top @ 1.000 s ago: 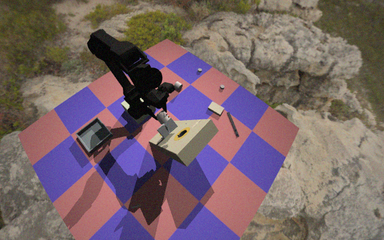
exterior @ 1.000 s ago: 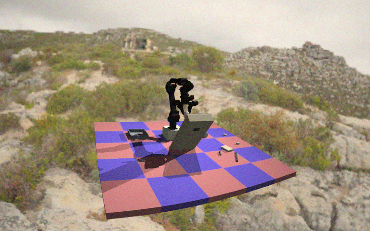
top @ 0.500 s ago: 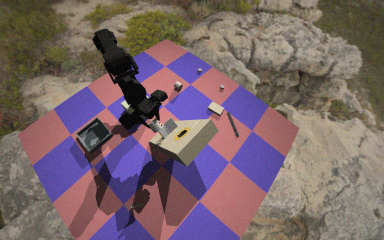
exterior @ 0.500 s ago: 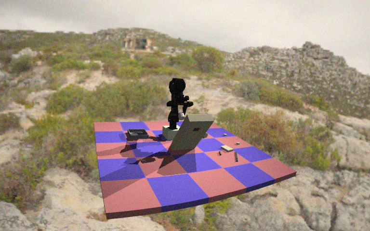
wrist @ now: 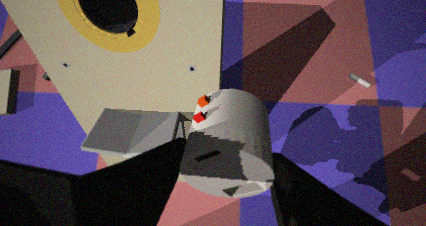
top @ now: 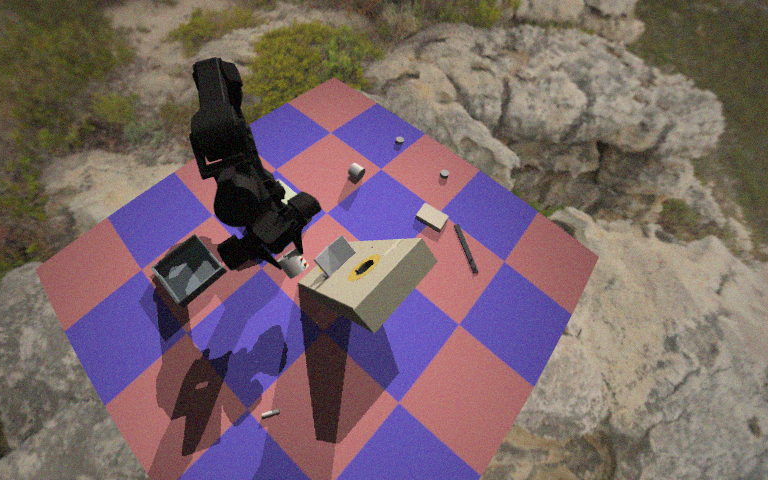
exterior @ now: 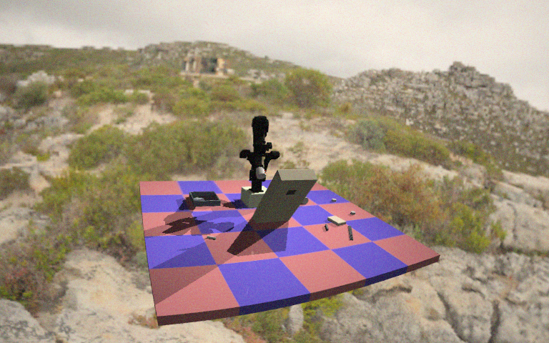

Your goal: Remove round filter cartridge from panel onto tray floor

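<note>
The dark tray lies 33 cm behind my gripper tip, 15 cm to the right of it and 25 cm below it. Also, from my gripper tip: grey flap 3 cm ahead, 9 cm to the left, 12 cm below; then beige service panel 8 cm ahead, 9 cm to the left, 11 cm below; then round grey filter cartridge right at my gripper tip.
</note>
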